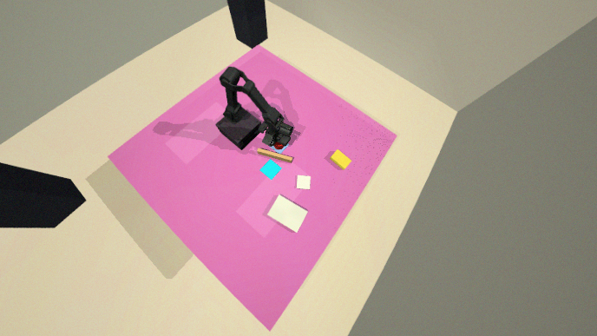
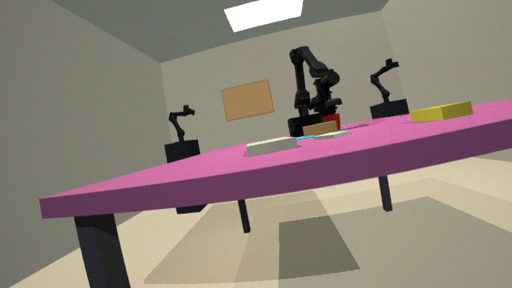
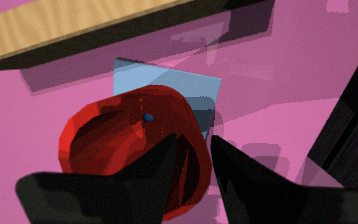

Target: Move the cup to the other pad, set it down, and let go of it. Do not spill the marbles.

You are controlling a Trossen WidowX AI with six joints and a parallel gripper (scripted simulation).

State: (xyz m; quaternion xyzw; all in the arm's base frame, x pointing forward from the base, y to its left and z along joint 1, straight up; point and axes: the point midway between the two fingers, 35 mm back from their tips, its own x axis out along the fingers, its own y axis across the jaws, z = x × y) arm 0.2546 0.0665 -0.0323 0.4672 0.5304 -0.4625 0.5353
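Now: gripper tip 4 cm short of the blue marble and 2 cm above it. Round my gripper tip: green marble (4 cm ahead, 2 cm below, 1 cm to the right); red cup (3 cm ahead); light blue pad (4 cm below, 3 cm ahead).
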